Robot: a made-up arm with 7 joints.
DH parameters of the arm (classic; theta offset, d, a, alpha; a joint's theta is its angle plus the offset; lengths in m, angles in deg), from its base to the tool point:
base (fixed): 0 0.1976 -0.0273 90
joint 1: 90 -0.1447 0.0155 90
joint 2: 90 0.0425 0.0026 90
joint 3: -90 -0.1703 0.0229 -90
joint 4: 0 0.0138 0.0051 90
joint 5: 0 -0.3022 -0.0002 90
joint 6: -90 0.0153 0.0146 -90
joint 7: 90 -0.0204 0.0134 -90
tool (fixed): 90 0.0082 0 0
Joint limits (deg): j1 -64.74..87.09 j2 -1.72..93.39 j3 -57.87..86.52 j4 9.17..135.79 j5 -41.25..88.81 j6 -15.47..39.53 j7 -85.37..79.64
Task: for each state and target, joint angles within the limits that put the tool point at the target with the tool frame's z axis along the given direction. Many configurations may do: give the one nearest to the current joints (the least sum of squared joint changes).
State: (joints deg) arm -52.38 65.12 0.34 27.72 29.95 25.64 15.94
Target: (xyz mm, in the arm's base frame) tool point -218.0 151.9 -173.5 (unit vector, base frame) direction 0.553 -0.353 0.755
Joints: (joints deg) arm -64.74 31.78 -36.88 65.83 10.24 37.76 -15.72
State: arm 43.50 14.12 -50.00 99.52 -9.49 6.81 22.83
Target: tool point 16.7 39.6 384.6 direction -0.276 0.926 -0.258
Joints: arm 73.22 33.86 -25.21 135.79 -31.32 -11.22 42.55
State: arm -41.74 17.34 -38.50 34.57 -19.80 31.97 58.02
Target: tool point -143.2 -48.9 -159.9 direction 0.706 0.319 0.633
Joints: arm -44.94 1.09 -53.11 52.94 -31.72 27.14 31.80
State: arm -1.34 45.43 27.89 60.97 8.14 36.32 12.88
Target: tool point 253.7 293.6 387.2 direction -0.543 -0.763 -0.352
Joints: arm 43.94 38.20 16.84 92.90 0.75 39.53 -18.94
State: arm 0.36 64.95 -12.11 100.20 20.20 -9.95 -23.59
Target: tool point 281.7 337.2 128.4 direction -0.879 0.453 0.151
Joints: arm -6.22 68.97 4.07 83.55 37.48 -15.47 31.51
